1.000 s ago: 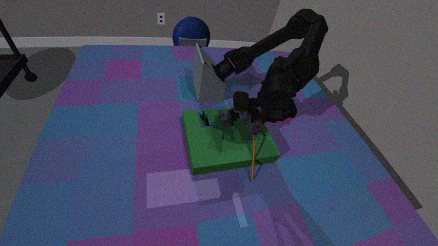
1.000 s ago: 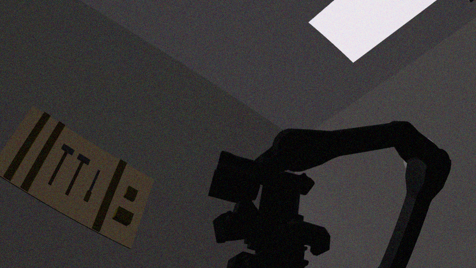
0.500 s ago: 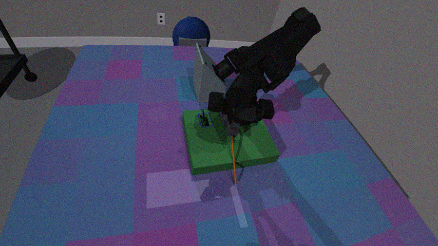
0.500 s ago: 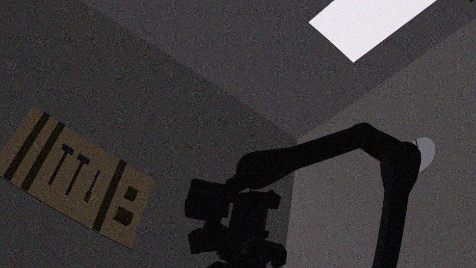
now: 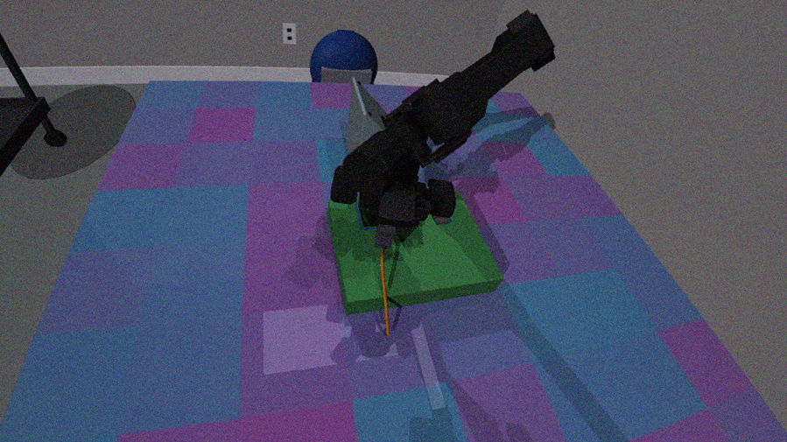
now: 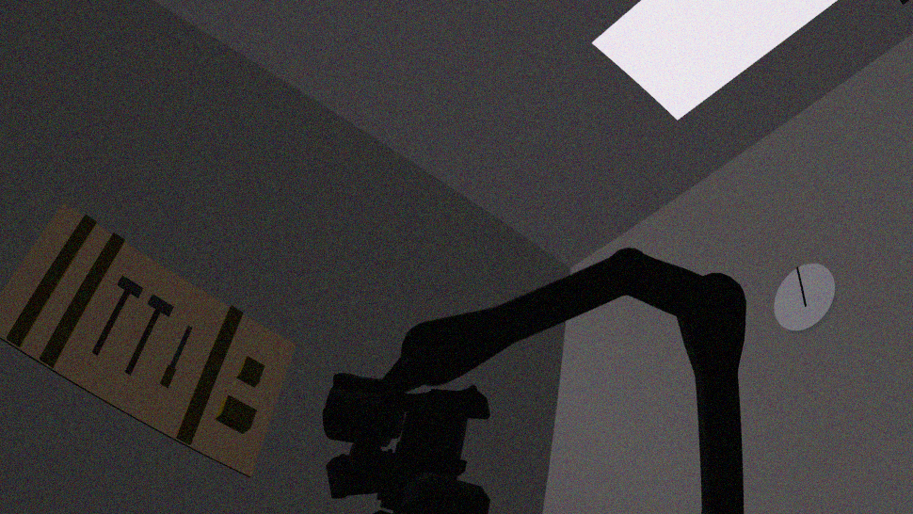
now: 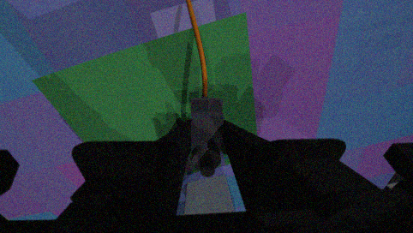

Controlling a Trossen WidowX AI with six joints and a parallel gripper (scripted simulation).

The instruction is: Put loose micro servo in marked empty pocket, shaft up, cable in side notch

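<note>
The green deck lies 20 mm ahead of my gripper tip, 70 mm to the left of it and 100 mm below it.
</note>
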